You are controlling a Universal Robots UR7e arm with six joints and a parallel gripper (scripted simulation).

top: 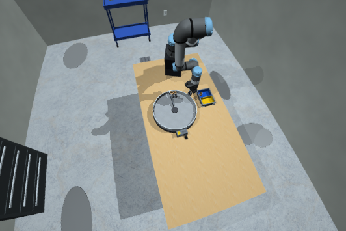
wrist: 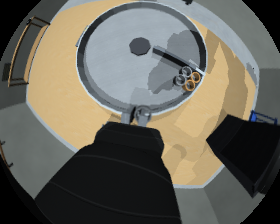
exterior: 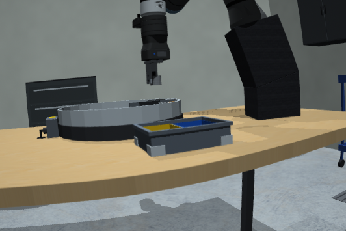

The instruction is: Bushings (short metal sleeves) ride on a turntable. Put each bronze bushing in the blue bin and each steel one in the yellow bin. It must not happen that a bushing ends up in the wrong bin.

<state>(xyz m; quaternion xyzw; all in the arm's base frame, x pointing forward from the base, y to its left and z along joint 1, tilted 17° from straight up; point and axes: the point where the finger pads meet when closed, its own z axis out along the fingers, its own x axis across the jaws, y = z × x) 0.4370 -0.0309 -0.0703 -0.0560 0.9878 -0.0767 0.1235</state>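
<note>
Right now my hand is 19 cm to the right of the grey two-part tray, 14 cm above it and 4 cm short of it. Round my hand: round grey turntable (18 cm to the right, 11 cm below, 5 cm ahead).
</note>
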